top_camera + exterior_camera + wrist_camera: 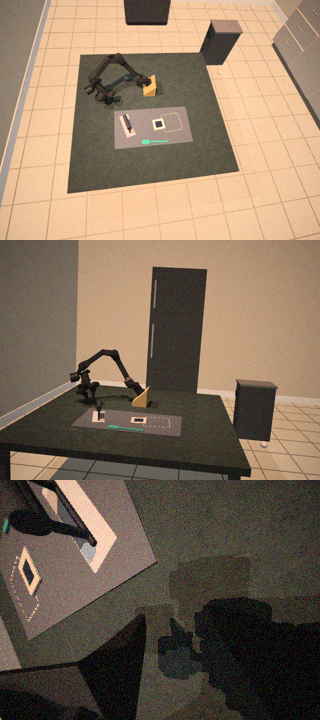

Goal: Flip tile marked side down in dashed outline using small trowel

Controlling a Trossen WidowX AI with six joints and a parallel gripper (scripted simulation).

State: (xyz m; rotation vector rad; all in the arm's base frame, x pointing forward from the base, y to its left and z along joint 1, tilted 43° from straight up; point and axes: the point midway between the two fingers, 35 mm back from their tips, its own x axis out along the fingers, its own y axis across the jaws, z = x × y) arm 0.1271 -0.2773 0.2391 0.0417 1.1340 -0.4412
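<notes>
The trowel is 20 cm ahead of my gripper tip, 11 cm to the left of it and 1 cm below it. Also, from my gripper tip: tile (37 cm to the left, 25 cm ahead, 4 cm below); grey mat (32 cm to the left, 26 cm ahead, 6 cm below); green flat tool (39 cm ahead, 29 cm to the left, 4 cm below).
</notes>
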